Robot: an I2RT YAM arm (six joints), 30 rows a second.
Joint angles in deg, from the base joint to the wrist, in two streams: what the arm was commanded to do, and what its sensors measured. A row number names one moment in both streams.
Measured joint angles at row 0:
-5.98 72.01 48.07 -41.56 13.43 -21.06
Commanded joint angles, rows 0 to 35:
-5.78 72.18 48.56 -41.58 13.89 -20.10
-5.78 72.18 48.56 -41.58 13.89 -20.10
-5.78 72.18 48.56 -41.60 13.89 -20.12
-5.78 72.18 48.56 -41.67 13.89 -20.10
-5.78 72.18 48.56 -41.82 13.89 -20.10
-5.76 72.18 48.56 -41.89 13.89 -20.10
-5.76 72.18 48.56 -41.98 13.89 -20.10
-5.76 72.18 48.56 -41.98 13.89 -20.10
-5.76 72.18 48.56 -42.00 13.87 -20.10
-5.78 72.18 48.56 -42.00 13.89 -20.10
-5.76 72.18 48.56 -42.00 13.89 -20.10
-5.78 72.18 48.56 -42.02 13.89 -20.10
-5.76 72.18 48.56 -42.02 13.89 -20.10
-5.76 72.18 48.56 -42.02 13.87 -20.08
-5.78 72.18 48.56 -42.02 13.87 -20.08
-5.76 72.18 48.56 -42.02 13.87 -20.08
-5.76 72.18 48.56 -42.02 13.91 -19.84
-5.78 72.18 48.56 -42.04 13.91 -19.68
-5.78 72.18 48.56 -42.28 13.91 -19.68
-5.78 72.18 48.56 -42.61 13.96 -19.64
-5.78 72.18 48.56 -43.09 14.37 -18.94
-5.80 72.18 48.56 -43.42 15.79 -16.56
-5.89 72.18 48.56 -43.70 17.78 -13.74
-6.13 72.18 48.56 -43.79 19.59 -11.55
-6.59 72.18 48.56 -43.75 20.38 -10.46
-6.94 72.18 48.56 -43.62 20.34 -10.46
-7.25 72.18 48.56 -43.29 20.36 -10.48
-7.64 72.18 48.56 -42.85 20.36 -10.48
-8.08 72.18 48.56 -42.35 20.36 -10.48
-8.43 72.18 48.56 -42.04 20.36 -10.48
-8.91 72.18 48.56 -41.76 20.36 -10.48
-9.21 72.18 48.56 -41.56 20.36 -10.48
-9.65 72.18 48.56 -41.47 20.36 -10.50
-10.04 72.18 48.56 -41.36 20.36 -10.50
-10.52 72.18 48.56 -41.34 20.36 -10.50
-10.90 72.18 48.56 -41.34 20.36 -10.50
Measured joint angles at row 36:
-9.50 72.01 48.07 -41.58 19.22 -12.10
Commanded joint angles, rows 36 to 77:
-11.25 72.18 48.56 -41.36 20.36 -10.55
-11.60 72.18 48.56 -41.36 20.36 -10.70
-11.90 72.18 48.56 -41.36 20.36 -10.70
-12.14 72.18 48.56 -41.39 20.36 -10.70
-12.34 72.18 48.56 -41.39 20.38 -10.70
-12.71 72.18 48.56 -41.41 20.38 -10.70
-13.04 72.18 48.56 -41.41 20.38 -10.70
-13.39 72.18 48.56 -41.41 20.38 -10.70
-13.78 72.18 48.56 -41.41 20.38 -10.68
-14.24 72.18 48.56 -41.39 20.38 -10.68
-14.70 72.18 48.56 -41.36 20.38 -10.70
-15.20 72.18 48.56 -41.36 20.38 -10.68
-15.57 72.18 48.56 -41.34 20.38 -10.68
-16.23 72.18 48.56 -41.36 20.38 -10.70
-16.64 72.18 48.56 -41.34 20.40 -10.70
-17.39 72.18 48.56 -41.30 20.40 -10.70
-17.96 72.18 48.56 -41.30 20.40 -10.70
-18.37 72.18 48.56 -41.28 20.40 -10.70
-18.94 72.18 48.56 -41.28 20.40 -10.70
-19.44 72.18 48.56 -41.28 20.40 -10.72
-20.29 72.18 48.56 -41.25 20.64 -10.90
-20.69 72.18 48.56 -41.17 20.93 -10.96
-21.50 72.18 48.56 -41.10 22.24 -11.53
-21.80 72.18 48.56 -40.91 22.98 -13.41
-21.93 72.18 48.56 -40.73 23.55 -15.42
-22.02 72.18 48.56 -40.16 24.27 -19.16
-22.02 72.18 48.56 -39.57 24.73 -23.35
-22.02 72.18 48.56 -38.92 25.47 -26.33
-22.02 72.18 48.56 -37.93 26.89 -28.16
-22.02 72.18 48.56 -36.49 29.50 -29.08
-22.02 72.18 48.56 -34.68 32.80 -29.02
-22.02 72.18 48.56 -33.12 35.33 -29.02
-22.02 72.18 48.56 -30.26 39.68 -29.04
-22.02 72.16 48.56 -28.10 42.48 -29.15
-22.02 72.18 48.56 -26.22 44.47 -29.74
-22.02 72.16 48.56 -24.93 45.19 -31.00
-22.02 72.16 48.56 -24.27 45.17 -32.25
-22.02 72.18 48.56 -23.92 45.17 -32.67
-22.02 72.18 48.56 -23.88 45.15 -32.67
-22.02 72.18 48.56 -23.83 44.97 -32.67
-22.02 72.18 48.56 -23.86 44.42 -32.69
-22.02 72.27 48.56 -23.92 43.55 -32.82
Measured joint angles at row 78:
-21.80 72.07 48.14 -24.10 41.50 -30.63
